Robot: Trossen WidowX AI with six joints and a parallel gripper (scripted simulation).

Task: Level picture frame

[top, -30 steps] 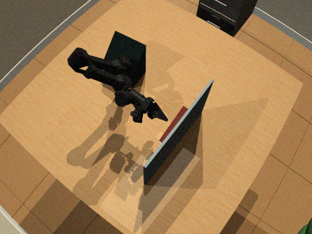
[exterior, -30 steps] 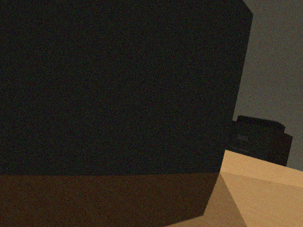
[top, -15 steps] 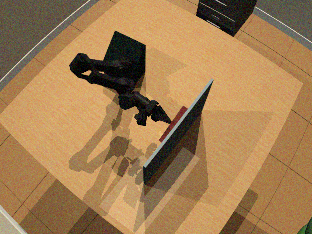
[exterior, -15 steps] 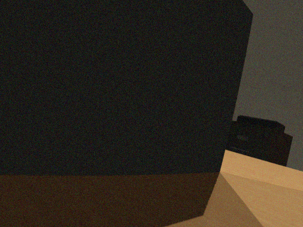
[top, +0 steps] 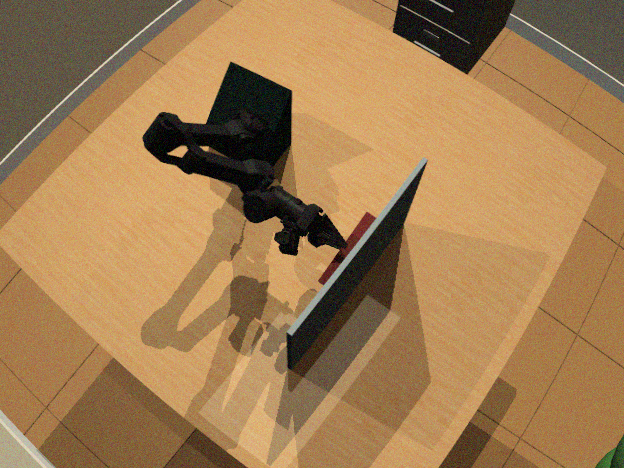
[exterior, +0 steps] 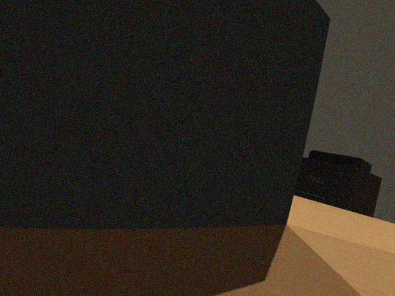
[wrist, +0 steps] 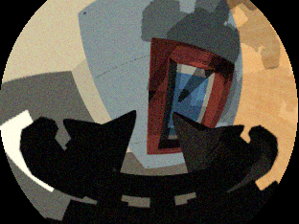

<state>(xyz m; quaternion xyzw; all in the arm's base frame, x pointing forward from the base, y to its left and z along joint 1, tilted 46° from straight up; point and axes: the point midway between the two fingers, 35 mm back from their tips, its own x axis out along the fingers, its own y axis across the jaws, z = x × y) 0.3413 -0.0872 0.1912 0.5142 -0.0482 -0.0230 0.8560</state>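
My gripper tip is 10 mm short of the red picture frame, 10 mm to the right of it and 50 mm above it. Also, from my gripper tip: grey wall panel 20 mm ahead, 70 mm below.
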